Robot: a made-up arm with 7 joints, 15 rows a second.
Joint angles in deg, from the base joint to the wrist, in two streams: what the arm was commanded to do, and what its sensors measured. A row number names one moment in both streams.
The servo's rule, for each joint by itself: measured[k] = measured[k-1] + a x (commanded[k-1-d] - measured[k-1]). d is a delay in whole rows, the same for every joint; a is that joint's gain. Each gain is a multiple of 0.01, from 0.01 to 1. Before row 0 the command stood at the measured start. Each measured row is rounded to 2 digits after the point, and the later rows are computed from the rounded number. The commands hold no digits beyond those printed.
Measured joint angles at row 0:
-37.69, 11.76, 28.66, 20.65, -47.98, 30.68, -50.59
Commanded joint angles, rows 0 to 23:
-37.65, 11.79, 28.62, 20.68, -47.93, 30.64, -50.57
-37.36, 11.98, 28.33, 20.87, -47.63, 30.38, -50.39
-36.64, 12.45, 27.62, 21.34, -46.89, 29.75, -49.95
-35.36, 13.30, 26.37, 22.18, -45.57, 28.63, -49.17
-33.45, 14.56, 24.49, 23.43, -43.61, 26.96, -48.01
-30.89, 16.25, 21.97, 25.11, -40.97, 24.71, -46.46
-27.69, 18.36, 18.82, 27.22, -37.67, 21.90, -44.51
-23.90, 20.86, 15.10, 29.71, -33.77, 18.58, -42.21
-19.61, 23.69, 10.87, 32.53, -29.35, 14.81, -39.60
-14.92, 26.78, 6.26, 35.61, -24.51, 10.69, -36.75
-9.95, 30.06, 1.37, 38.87, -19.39, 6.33, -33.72
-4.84, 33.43, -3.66, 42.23, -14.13, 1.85, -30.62
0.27, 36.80, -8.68, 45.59, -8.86, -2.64, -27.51
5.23, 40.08, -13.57, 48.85, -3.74, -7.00, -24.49
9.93, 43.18, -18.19, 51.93, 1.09, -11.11, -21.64
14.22, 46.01, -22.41, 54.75, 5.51, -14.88, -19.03
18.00, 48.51, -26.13, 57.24, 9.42, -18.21, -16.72
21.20, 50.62, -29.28, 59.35, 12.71, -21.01, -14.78
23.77, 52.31, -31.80, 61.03, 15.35, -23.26, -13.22
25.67, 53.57, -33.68, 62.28, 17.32, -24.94, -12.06
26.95, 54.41, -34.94, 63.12, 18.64, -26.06, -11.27
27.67, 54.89, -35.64, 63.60, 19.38, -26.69, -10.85
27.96, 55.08, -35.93, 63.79, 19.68, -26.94, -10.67
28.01, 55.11, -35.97, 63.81, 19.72, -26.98, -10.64
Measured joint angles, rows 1 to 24:
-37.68, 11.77, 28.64, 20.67, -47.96, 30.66, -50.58
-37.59, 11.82, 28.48, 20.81, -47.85, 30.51, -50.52
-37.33, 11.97, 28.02, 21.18, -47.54, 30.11, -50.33
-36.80, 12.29, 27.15, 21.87, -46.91, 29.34, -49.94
-35.90, 12.83, 25.74, 22.95, -45.85, 28.10, -49.28
-34.55, 13.65, 23.74, 24.44, -44.29, 26.34, -48.32
-32.70, 14.78, 21.13, 26.36, -42.17, 24.03, -47.02
-30.32, 16.24, 17.93, 28.67, -39.48, 21.20, -45.38
-27.43, 18.03, 14.19, 31.33, -36.24, 17.88, -43.41
-24.05, 20.13, 9.99, 34.28, -32.49, 14.14, -41.15
-20.24, 22.51, 5.42, 37.45, -28.30, 10.08, -38.62
-16.08, 25.13, 0.61, 40.75, -23.77, 5.80, -35.90
-11.67, 27.93, -4.31, 44.09, -19.00, 1.41, -33.05
-7.11, 30.85, -9.22, 47.37, -14.12, -2.96, -30.14
-2.51, 33.81, -13.97, 50.52, -9.25, -7.20, -27.25
2.01, 36.74, -18.44, 53.44, -4.53, -11.19, -24.46
6.33, 39.56, -22.52, 56.06, -0.07, -14.84, -21.83
10.34, 42.21, -26.10, 58.33, 4.02, -18.05, -19.43
13.97, 44.63, -29.12, 60.19, 7.65, -20.76, -17.32
17.13, 46.78, -31.54, 61.63, 10.74, -22.93, -15.53
19.78, 48.61, -33.34, 62.66, 13.27, -24.56, -14.08
21.91, 50.12, -34.56, 63.31, 15.23, -25.67, -12.98
23.54, 51.31, -35.29, 63.64, 16.65, -26.33, -12.19
24.75, 52.22, -35.65, 63.76, 17.63, -26.67, -11.66
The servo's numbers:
d 0
a 0.27 0.24 0.53 0.69 0.32 0.52 0.34

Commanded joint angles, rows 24 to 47:
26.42, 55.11, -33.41, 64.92, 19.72, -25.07, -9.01
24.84, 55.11, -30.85, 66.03, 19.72, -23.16, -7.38
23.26, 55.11, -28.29, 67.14, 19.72, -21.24, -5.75
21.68, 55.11, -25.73, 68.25, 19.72, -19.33, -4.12
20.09, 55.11, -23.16, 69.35, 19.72, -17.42, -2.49
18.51, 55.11, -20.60, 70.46, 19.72, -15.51, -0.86
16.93, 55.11, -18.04, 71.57, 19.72, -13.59, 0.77
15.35, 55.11, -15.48, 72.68, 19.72, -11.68, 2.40
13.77, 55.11, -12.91, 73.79, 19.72, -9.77, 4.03
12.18, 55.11, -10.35, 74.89, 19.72, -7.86, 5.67
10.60, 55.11, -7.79, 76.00, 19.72, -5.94, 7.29
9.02, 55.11, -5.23, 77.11, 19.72, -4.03, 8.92
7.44, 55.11, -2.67, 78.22, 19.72, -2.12, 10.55
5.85, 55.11, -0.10, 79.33, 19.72, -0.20, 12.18
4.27, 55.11, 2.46, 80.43, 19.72, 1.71, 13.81
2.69, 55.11, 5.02, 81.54, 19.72, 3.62, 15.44
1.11, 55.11, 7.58, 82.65, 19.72, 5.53, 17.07
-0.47, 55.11, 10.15, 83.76, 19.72, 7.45, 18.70
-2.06, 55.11, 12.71, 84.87, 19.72, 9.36, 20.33
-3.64, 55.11, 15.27, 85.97, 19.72, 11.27, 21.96
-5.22, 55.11, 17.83, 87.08, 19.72, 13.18, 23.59
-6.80, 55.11, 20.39, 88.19, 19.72, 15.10, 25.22
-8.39, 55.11, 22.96, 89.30, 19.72, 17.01, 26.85
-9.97, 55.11, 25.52, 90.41, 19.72, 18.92, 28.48
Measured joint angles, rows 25 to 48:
25.20, 52.91, -34.46, 64.56, 18.30, -25.84, -10.76
25.10, 53.44, -32.55, 65.57, 18.75, -24.45, -9.61
24.60, 53.84, -30.29, 66.65, 19.06, -22.78, -8.30
23.81, 54.14, -27.87, 67.75, 19.27, -20.99, -6.88
22.81, 54.37, -25.37, 68.85, 19.41, -19.13, -5.39
21.65, 54.55, -22.84, 69.96, 19.51, -17.25, -3.85
20.38, 54.68, -20.30, 71.07, 19.58, -15.35, -2.28
19.02, 54.78, -17.75, 72.18, 19.62, -13.44, -0.69
17.60, 54.86, -15.18, 73.29, 19.65, -11.53, 0.91
16.14, 54.92, -12.62, 74.39, 19.67, -9.62, 2.53
14.64, 54.97, -10.06, 75.50, 19.69, -7.71, 4.15
13.12, 55.00, -7.50, 76.61, 19.70, -5.80, 5.77
11.59, 55.03, -4.94, 77.72, 19.71, -3.89, 7.40
10.04, 55.05, -2.37, 78.83, 19.71, -1.97, 9.03
8.48, 55.06, 0.19, 79.93, 19.71, -0.06, 10.66
6.92, 55.07, 2.75, 81.04, 19.71, 1.85, 12.29
5.35, 55.08, 5.31, 82.15, 19.71, 3.76, 13.92
3.78, 55.09, 7.88, 83.26, 19.71, 5.68, 15.55
2.20, 55.09, 10.44, 84.37, 19.71, 7.59, 17.18
0.62, 55.09, 13.00, 85.47, 19.71, 9.50, 18.81
-0.96, 55.09, 15.56, 86.58, 19.71, 11.41, 20.44
-2.54, 55.09, 18.12, 87.69, 19.71, 13.33, 22.07
-4.12, 55.09, 20.69, 88.80, 19.71, 15.24, 23.70
-5.70, 55.09, 23.25, 89.91, 19.71, 17.15, 25.33

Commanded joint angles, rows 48 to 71:
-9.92, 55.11, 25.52, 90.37, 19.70, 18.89, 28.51
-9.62, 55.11, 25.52, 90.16, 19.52, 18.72, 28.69
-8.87, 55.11, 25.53, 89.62, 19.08, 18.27, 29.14
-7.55, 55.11, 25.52, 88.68, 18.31, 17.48, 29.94
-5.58, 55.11, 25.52, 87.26, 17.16, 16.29, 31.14
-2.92, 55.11, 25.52, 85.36, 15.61, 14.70, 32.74
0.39, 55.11, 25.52, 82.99, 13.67, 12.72, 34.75
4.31, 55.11, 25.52, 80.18, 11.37, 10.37, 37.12
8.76, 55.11, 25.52, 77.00, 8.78, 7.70, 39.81
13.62, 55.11, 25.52, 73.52, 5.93, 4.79, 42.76
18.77, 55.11, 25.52, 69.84, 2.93, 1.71, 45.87
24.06, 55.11, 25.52, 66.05, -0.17, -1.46, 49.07
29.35, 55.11, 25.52, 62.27, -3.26, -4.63, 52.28
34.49, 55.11, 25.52, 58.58, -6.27, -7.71, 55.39
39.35, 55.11, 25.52, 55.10, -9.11, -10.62, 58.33
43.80, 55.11, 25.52, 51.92, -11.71, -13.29, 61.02
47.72, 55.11, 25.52, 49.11, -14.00, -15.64, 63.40
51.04, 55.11, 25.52, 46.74, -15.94, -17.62, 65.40
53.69, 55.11, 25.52, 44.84, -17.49, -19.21, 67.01
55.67, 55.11, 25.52, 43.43, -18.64, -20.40, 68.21
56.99, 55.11, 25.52, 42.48, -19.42, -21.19, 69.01
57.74, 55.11, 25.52, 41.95, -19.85, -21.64, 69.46
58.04, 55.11, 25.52, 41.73, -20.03, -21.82, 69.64
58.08, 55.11, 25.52, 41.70, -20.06, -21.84, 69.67
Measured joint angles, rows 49 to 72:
-6.84, 55.09, 24.45, 90.23, 19.71, 18.05, 26.41
-7.59, 55.09, 25.02, 90.18, 19.65, 18.40, 27.19
-7.94, 55.09, 25.29, 89.79, 19.47, 18.33, 27.85
-7.83, 55.09, 25.41, 89.02, 19.10, 17.89, 28.56
-7.22, 55.09, 25.47, 87.81, 18.48, 17.06, 29.44
-6.06, 55.09, 25.50, 86.12, 17.56, 15.83, 30.56
-4.32, 55.09, 25.51, 83.96, 16.32, 14.21, 31.98
-1.99, 55.09, 25.52, 81.35, 14.74, 12.21, 33.73
0.91, 55.09, 25.52, 78.35, 12.83, 9.86, 35.80
4.34, 55.09, 25.52, 75.02, 10.62, 7.22, 38.17
8.24, 55.09, 25.52, 71.45, 8.16, 4.35, 40.79
12.51, 55.09, 25.52, 67.72, 5.49, 1.33, 43.61
17.06, 55.09, 25.52, 63.96, 2.69, -1.77, 46.56
21.77, 55.09, 25.52, 60.25, -0.18, -4.86, 49.56
26.52, 55.09, 25.52, 56.70, -3.04, -7.86, 52.54
31.19, 55.09, 25.52, 53.40, -5.81, -10.68, 55.42
35.65, 55.09, 25.52, 50.44, -8.43, -13.26, 58.13
39.81, 55.09, 25.52, 47.89, -10.83, -15.53, 60.60
43.56, 55.09, 25.52, 45.79, -12.96, -17.44, 62.78
46.83, 55.09, 25.52, 44.16, -14.78, -18.98, 64.63
49.57, 55.09, 25.52, 43.00, -16.26, -20.13, 66.12
51.78, 55.09, 25.52, 42.28, -17.41, -20.92, 67.26
53.47, 55.09, 25.52, 41.90, -18.25, -21.39, 68.07
54.71, 55.09, 25.52, 41.76, -18.83, -21.62, 68.61

